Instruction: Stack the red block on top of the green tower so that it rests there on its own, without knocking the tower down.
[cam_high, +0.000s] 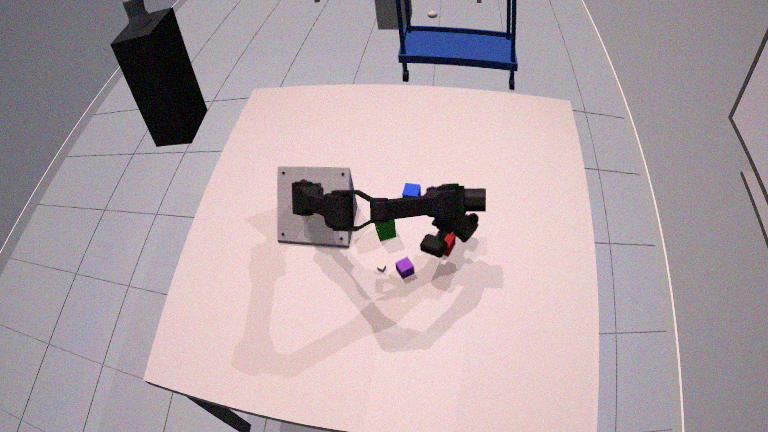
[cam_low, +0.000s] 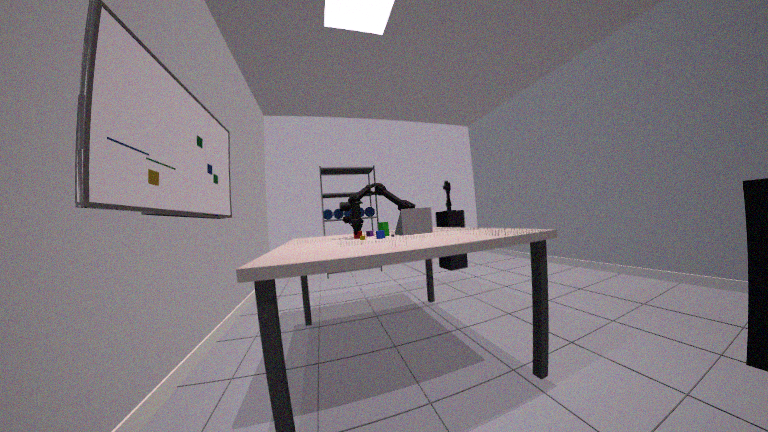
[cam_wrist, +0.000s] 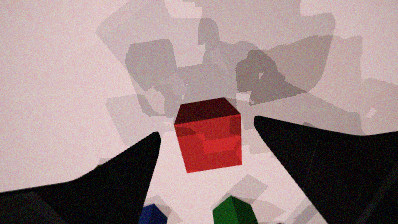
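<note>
Right now my gripper tip is right at the red block. Round my gripper tip: small yellow block 150 mm to the left, 10 mm below; then blue block 170 mm to the left, 100 mm behind; then purple block 110 mm behind, 80 mm to the right, 10 mm below.
</note>
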